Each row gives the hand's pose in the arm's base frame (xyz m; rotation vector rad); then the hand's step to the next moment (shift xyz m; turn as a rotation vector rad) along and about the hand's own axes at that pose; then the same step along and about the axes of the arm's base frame.
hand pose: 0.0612 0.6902 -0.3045 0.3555 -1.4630 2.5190
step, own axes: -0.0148 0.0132 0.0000 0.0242 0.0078 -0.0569
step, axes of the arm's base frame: 0.0101 -0.0073 -0.0154 -0.0312 0.0472 -0.0262
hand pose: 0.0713 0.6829 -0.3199 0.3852 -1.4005 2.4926
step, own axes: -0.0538 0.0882 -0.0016 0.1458 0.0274 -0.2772
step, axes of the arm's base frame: 0.0194 -0.0480 -0.0894 -0.1742 0.2377 -0.1096
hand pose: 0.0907 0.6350 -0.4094 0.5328 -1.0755 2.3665
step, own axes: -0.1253 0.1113 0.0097 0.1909 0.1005 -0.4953
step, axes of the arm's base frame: 0.0390 -0.1046 -0.1254 -0.2844 0.3767 -0.2627
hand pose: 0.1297 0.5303 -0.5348 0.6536 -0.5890 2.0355
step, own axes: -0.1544 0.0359 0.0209 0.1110 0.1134 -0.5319
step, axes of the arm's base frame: 0.0454 -0.1244 -0.0896 -0.2666 0.3448 -0.3437
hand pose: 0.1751 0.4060 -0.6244 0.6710 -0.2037 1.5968
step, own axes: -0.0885 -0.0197 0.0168 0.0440 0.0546 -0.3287
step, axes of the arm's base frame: 0.0237 -0.0805 -0.0381 -0.1500 0.1946 -0.2293
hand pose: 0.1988 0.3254 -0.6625 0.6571 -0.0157 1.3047
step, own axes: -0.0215 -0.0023 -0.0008 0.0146 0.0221 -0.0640
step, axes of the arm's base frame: -0.0045 -0.0189 -0.0096 -0.0377 0.0445 -0.0374
